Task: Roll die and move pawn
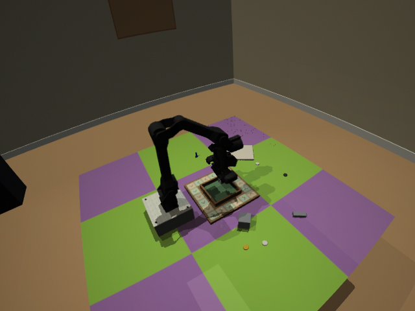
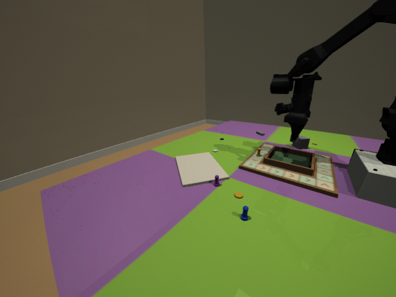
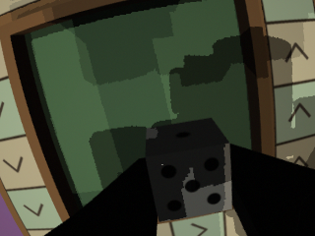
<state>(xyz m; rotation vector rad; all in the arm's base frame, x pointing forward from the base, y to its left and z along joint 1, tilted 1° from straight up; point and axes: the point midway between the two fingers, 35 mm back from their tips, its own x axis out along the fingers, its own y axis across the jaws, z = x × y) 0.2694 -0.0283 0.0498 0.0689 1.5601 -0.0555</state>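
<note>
Right now the yellow pawn is 110 mm ahead of my gripper tip, 30 mm to the left of it and 70 mm below it. The rest, counted from my gripper tip: purple pawn 170 mm ahead, 280 mm to the left, 80 mm below; grey cube 30 mm behind, 210 mm to the right, 70 mm below; die right at my gripper tip.
</note>
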